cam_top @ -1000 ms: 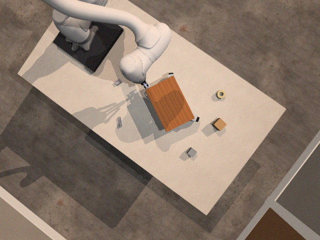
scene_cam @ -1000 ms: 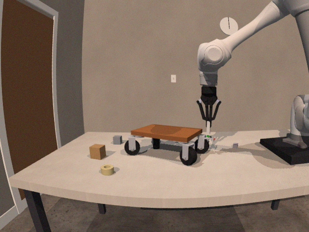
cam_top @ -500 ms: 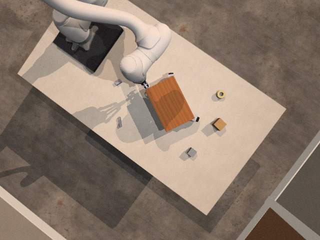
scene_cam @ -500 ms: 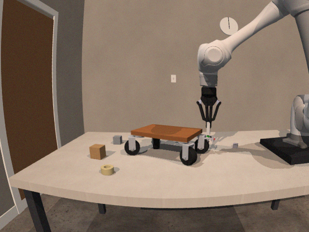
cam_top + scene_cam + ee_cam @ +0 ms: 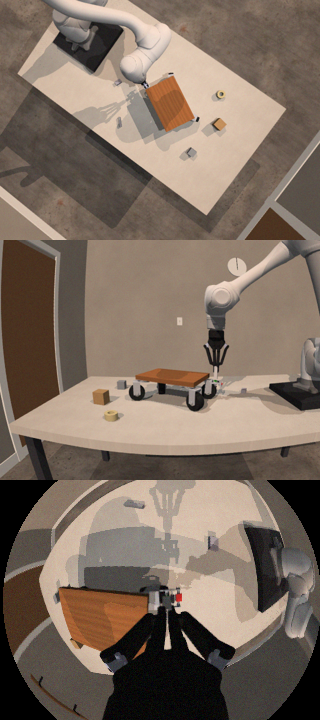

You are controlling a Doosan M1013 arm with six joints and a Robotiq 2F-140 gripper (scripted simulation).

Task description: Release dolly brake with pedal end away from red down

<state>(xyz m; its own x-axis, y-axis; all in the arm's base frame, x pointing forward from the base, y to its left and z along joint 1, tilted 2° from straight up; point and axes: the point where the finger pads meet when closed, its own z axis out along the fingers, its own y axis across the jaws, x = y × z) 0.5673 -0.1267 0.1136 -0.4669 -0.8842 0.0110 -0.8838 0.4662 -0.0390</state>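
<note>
My hand is 50 mm above the brake pedal and 10 mm past it. From my hand the other things lie so: grey bar: 300 mm to the right, 120 mm below, 60 mm behind; small grey block: 200 mm behind, 120 mm below, 60 mm to the right; yellowish ring: 480 mm ahead, 170 mm to the left, 120 mm below.
</note>
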